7 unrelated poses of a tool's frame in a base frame.
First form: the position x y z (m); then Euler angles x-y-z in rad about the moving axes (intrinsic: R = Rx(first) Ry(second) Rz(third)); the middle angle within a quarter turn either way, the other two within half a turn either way.
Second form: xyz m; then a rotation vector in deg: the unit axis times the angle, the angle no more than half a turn. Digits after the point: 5 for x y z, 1 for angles.
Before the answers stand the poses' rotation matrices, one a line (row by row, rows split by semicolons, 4 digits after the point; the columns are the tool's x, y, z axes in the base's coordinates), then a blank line. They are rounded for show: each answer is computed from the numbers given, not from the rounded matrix.
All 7 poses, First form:
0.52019 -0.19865 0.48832 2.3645 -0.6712 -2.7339
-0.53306 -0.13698 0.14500 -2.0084 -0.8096 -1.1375
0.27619 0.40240 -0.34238 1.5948 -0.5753 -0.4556
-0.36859 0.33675 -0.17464 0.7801 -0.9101 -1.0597
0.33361 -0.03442 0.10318 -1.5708 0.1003 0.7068
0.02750 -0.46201 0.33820 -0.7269 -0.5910 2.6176
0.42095 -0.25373 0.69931 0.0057 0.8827 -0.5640
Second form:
-0.7189 0.3105 -0.6219; 0.6830 0.4816 -0.5491; 0.1290 -0.8195 -0.5583
0.2896 0.6260 -0.7240; 0.6600 0.4173 0.6248; 0.6932 -0.6588 -0.2923
0.7534 0.3692 -0.5441; -0.4779 -0.2609 -0.8388; -0.4516 0.8920 -0.0201
0.3002 0.5352 -0.7896; -0.8916 -0.1367 -0.4316; -0.3389 0.8336 0.4362
0.7566 -0.6461 0.1001; -0.0761 0.0650 0.9950; -0.6494 -0.7604 0.0000
-0.7190 -0.4155 -0.5572; 0.0533 -0.8322 0.5518; -0.6930 0.3671 0.6205
0.5367 0.3395 0.7725; -0.5308 0.8475 -0.0036; -0.6559 -0.4081 0.6351

0.52019 -0.19865 0.48832 -47.2 -131.2 65.1
-0.53306 -0.13698 0.14500 -71.8 -79.3 1.9
0.27619 0.40240 -0.34238 94.5 -5.0 -46.2
-0.36859 0.33675 -0.17464 65.6 -23.4 -73.9
0.33361 -0.03442 0.10318 -83.8 35.8 27.2
0.02750 -0.46201 0.33820 -58.4 42.9 148.1
0.42095 -0.25373 0.69931 -14.0 49.3 -30.0

